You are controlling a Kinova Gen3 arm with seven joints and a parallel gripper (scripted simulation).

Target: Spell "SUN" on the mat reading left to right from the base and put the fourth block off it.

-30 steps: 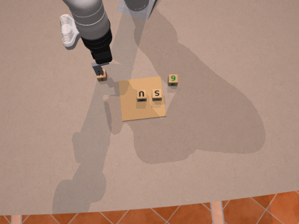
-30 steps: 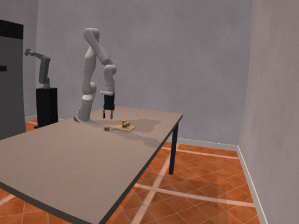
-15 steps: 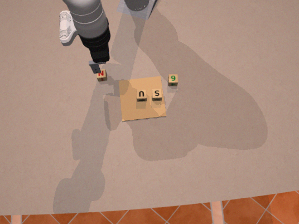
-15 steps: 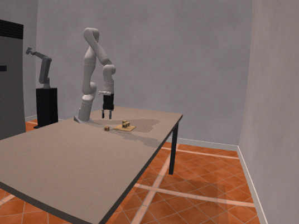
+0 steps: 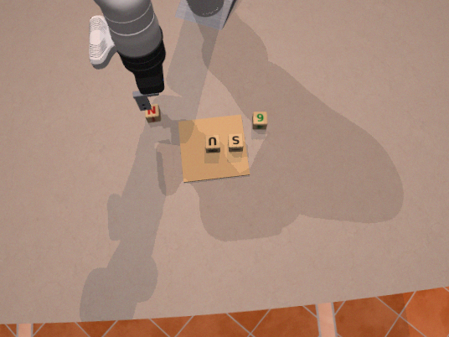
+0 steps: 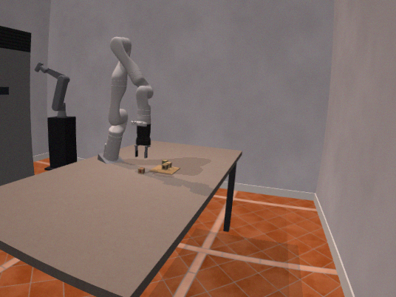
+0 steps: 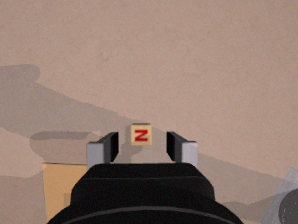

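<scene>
Right now the N block is 90 mm below my hand. Also, from my hand: mat: 110 mm to the left, 110 mm below, 110 mm ahead; U block: 110 mm to the left, 110 mm ahead, 90 mm below; S block: 150 mm to the left, 130 mm ahead, 90 mm below.
</scene>
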